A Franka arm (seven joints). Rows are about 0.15 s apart.
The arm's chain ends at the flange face. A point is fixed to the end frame.
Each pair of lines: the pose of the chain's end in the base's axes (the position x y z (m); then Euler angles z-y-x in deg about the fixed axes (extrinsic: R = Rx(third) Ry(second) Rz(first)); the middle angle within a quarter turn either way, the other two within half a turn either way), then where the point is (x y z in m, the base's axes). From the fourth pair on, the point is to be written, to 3 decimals.
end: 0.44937 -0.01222 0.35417 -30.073 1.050 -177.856
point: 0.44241 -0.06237 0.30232
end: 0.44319 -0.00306 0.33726 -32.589 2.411 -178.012
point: 0.43971 -0.05364 0.28548
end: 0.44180 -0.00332 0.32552 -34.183 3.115 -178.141
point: 0.44039 -0.05416 0.27389
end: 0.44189 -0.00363 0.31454 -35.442 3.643 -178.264
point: 0.442 -0.055 0.263
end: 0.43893 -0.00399 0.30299 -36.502 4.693 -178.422
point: 0.441 -0.055 0.252
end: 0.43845 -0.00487 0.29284 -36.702 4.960 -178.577
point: 0.441 -0.056 0.242
